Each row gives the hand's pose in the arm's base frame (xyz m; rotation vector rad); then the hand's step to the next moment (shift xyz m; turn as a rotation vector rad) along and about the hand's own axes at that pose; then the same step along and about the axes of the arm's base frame.
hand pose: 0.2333 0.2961 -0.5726 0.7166 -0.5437 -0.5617
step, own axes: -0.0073 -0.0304 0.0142 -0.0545 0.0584 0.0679
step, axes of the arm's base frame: -0.0229 -0.0207 -0.0151 -0.0655 0.0406 0.0711
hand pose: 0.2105 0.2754 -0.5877 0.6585 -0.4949 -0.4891
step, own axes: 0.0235 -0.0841 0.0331 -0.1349 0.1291 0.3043
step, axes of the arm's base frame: -0.0231 -0.0862 -0.0276 -0.2442 0.0286 0.2589
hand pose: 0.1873 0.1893 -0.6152 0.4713 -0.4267 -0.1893
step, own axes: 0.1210 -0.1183 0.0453 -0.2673 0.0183 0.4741
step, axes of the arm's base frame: 0.0791 -0.1546 0.0228 -0.4460 -0.1001 0.2961
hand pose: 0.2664 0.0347 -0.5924 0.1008 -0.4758 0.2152
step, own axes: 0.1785 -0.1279 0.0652 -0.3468 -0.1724 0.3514
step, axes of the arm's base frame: 0.1551 -0.1015 0.1346 -0.4169 -0.2820 0.1418
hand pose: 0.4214 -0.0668 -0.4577 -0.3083 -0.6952 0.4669
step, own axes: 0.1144 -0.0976 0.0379 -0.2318 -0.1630 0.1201
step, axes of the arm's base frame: 0.0813 -0.0208 0.1304 -0.1866 -0.2427 0.0312
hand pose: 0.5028 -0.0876 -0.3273 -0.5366 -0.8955 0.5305
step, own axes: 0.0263 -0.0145 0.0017 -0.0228 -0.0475 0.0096
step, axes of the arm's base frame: 0.0151 0.0061 0.0253 -0.0101 -0.0478 0.0219
